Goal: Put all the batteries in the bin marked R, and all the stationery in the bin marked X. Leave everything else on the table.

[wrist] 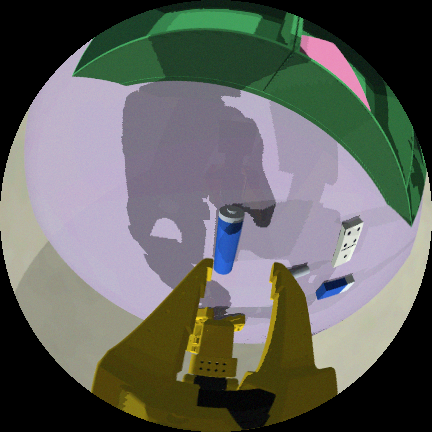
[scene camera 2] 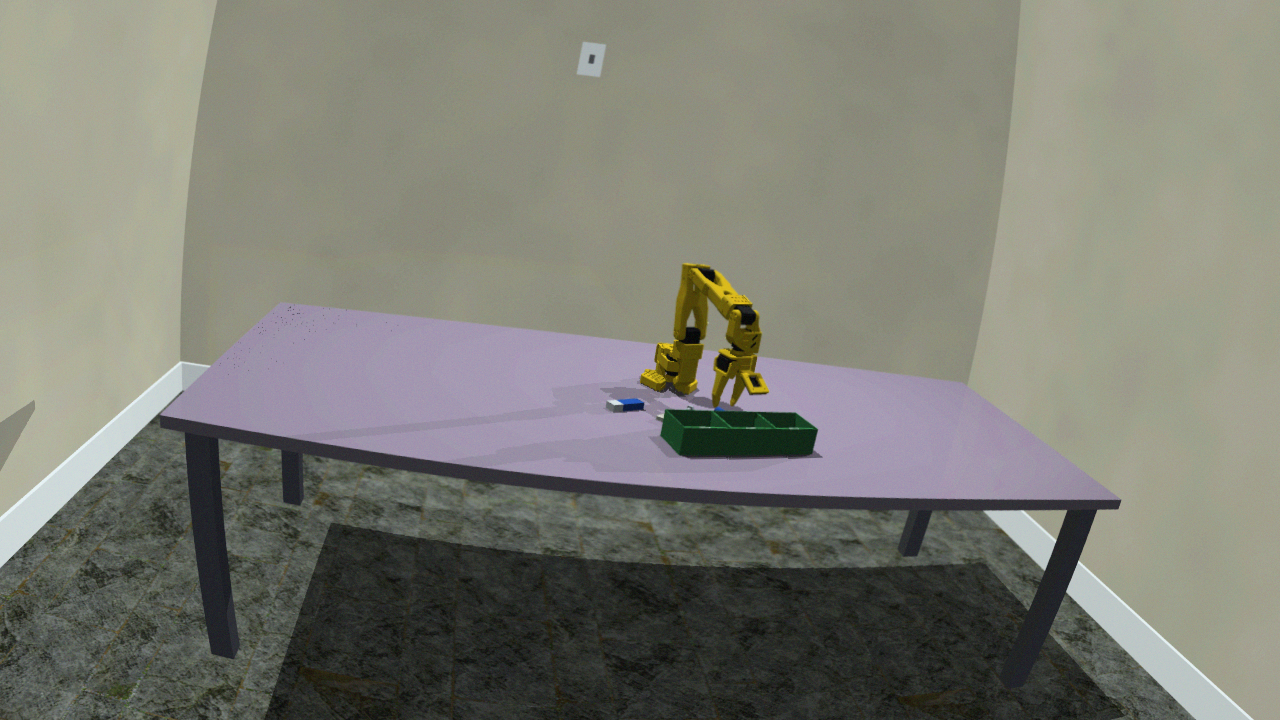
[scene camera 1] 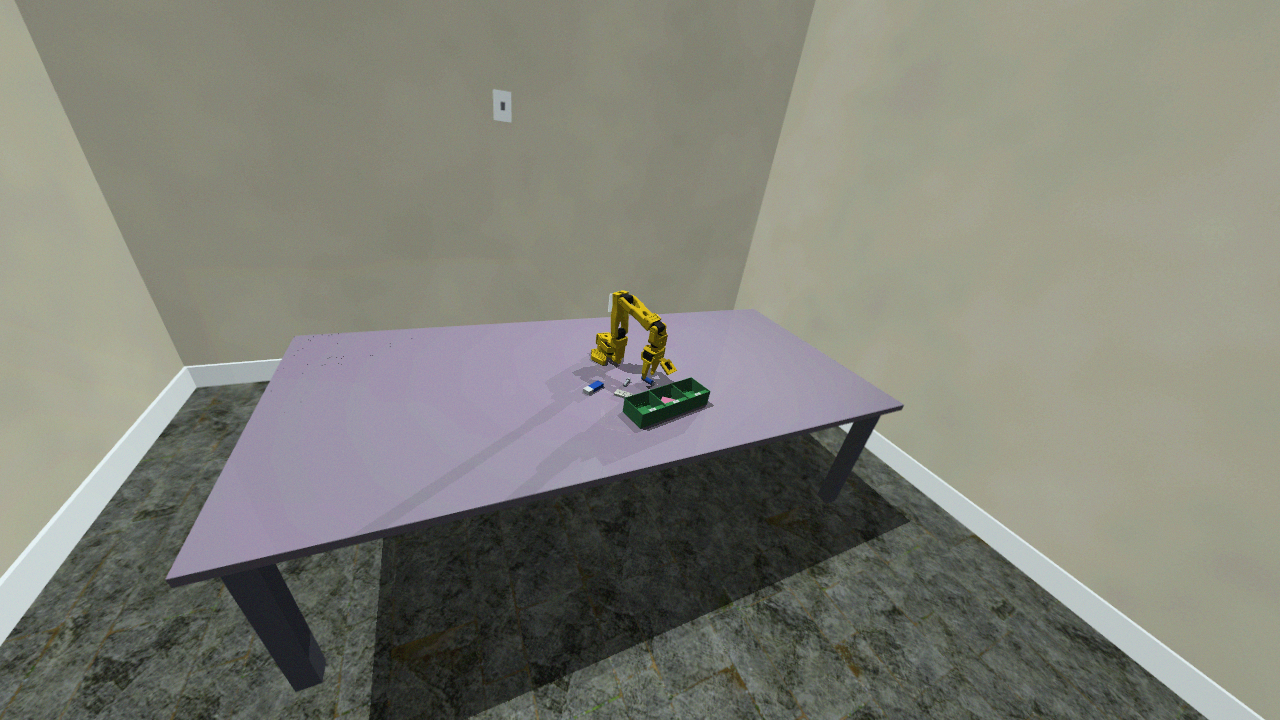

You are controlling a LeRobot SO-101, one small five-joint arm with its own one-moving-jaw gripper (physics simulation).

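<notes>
A blue battery with a silver end lies on the table, just past the left jaw tip in the wrist view. My gripper is partly open and empty, low over the table by the battery. A blue-and-white block, like an eraser, lies apart on the table. A green three-compartment bin stands beyond the battery. A pink block lies in its middle compartment. The bin letters are not legible.
A white domino lies between the eraser-like block and the bin. A small grey cylindrical thing lies just outside the right jaw in the wrist view. The lilac table carries the arm's base behind these things.
</notes>
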